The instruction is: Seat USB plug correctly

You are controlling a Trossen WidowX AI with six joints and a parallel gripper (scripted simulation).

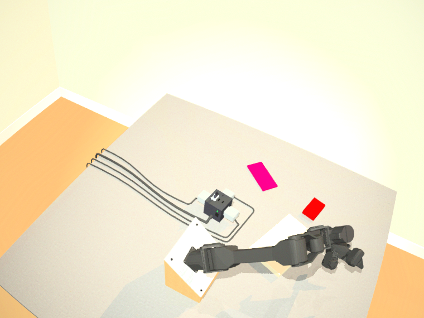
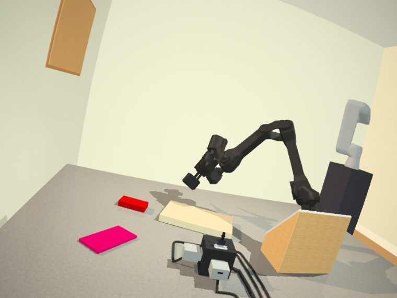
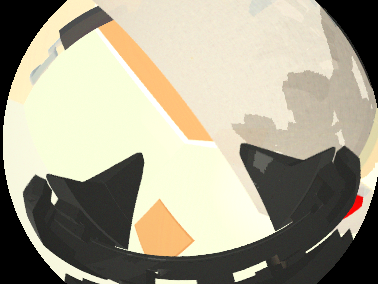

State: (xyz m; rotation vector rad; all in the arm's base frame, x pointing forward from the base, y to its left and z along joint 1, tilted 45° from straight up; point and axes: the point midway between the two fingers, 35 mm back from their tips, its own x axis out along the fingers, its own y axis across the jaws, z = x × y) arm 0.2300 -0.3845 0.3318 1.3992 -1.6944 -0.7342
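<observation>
The white USB plug is 80 mm ahead of my gripper tip, 590 mm to the left of it and 10 mm below it. Also, from my gripper tip: cream slab 40 mm ahead, 280 mm to the left, 90 mm below; then red block 260 mm ahead, 220 mm to the left, 90 mm below; then pink card 340 mm ahead, 480 mm to the left, 100 mm below.
</observation>
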